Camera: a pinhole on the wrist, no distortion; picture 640 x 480 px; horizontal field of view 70.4 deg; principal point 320.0 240.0 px. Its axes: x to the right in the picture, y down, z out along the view. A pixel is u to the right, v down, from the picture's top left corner.
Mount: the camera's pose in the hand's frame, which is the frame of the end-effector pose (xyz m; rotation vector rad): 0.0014 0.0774 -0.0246 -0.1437 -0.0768 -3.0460
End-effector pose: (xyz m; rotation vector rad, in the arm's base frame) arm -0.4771 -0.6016 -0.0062 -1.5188 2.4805 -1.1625
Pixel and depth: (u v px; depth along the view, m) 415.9 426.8 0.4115
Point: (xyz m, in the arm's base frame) -0.2549 -0.8306 -0.2623
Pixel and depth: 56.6 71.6 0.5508
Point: -0.7443 -1.0669 -0.4336
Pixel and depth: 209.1 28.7 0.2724
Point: -0.6053 -0.7432 -0.2802
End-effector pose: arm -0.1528 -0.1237 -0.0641 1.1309 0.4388 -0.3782
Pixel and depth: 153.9 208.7 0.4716
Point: 0.1654 -0.4741 0.0959
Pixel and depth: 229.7 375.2 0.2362
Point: -0.0456 -0.3124 -0.0097
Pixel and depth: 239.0 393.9 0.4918
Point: 0.0139 -0.5820 -0.0171
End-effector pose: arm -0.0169 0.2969 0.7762 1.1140 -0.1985 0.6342
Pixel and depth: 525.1 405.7 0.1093
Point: -0.0521 0.2156 0.8315
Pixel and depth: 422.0 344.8 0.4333
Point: 0.0167 -0.0929 0.9366
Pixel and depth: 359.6 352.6 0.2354
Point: 0.0065 0.1199 0.8985
